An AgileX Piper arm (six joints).
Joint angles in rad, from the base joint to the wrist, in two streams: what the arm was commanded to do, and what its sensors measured. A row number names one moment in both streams.
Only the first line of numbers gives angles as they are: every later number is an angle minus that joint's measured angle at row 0.
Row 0, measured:
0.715, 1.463, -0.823, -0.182, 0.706, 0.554
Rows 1 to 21, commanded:
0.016, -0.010, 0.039, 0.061, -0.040, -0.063
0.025, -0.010, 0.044, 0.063, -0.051, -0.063
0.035, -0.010, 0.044, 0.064, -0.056, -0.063
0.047, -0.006, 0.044, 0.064, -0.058, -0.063
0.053, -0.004, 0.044, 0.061, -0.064, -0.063
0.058, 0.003, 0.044, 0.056, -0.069, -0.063
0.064, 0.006, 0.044, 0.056, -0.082, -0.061
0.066, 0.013, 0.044, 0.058, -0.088, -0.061
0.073, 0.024, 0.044, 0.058, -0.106, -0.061
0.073, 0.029, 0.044, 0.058, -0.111, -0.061
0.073, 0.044, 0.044, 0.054, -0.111, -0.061
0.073, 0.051, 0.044, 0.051, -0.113, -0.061
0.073, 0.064, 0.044, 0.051, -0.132, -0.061
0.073, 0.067, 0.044, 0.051, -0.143, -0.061
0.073, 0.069, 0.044, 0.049, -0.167, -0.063
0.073, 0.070, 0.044, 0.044, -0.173, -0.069
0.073, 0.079, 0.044, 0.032, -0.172, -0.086
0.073, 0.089, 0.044, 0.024, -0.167, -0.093
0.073, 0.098, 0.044, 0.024, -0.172, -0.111
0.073, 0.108, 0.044, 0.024, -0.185, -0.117
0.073, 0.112, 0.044, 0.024, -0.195, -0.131
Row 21, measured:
0.071, 0.097, 0.041, 0.040, -0.165, -0.089
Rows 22 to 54, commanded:
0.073, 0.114, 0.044, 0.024, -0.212, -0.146
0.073, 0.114, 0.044, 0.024, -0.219, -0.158
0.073, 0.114, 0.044, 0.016, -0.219, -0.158
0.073, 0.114, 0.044, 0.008, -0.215, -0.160
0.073, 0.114, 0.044, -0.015, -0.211, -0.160
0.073, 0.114, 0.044, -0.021, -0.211, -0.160
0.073, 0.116, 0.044, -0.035, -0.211, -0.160
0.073, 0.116, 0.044, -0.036, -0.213, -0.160
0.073, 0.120, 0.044, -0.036, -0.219, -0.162
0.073, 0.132, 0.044, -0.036, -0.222, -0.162
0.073, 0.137, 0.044, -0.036, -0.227, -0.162
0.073, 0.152, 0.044, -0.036, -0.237, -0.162
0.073, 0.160, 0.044, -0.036, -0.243, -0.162
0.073, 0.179, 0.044, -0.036, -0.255, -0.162
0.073, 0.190, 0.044, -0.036, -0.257, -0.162
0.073, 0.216, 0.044, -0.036, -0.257, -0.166
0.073, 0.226, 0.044, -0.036, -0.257, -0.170
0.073, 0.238, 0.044, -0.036, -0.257, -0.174
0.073, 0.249, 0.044, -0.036, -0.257, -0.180
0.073, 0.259, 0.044, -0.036, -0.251, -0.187
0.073, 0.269, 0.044, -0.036, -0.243, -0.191
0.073, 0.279, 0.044, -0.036, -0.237, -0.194
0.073, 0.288, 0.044, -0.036, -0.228, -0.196
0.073, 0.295, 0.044, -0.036, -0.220, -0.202
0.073, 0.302, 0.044, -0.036, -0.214, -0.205
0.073, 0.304, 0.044, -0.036, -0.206, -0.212
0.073, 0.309, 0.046, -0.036, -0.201, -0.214
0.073, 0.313, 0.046, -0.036, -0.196, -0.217
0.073, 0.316, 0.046, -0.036, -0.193, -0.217
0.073, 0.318, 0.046, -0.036, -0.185, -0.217
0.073, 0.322, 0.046, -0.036, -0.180, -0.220
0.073, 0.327, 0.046, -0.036, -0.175, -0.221
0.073, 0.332, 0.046, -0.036, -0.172, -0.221
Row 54, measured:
0.074, 0.248, 0.016, -0.032, -0.204, -0.206
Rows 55 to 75, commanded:
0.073, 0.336, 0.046, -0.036, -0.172, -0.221
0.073, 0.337, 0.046, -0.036, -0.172, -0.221
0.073, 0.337, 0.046, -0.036, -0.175, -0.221
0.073, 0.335, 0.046, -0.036, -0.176, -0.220
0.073, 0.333, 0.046, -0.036, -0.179, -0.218
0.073, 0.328, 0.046, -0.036, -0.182, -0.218
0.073, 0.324, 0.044, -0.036, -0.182, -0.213
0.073, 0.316, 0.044, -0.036, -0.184, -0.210
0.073, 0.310, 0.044, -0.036, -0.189, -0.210
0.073, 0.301, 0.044, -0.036, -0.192, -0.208
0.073, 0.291, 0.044, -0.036, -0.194, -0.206
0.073, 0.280, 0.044, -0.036, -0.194, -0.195
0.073, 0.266, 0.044, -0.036, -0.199, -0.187
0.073, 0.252, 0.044, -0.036, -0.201, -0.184
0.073, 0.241, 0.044, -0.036, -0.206, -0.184
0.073, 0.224, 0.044, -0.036, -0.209, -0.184
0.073, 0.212, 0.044, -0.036, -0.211, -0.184
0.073, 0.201, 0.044, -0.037, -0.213, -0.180
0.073, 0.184, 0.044, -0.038, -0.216, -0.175
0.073, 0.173, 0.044, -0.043, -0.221, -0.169
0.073, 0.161, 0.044, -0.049, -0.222, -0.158
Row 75, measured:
0.074, 0.201, 0.030, -0.037, -0.231, -0.184
